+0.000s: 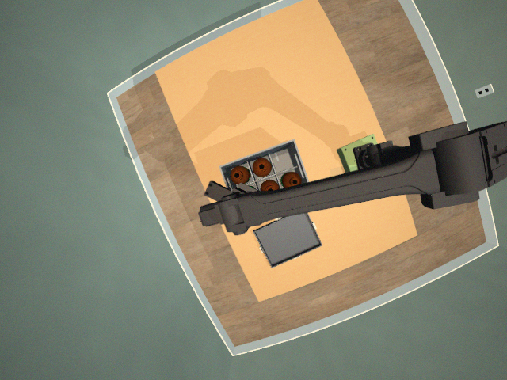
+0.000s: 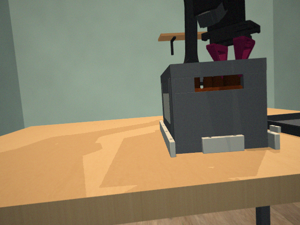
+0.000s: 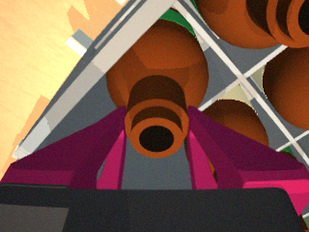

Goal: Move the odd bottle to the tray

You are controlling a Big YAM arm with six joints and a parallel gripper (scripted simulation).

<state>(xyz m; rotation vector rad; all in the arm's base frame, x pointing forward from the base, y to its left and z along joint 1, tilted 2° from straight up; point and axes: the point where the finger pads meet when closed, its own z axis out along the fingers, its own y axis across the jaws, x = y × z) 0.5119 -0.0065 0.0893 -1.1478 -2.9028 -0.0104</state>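
My hand is 9 cm past the dark grey crate, 7 cm above it and 5 cm to the left of it. Also, from my hand: grey tray 24 cm to the left, 14 cm below, 10 cm behind.
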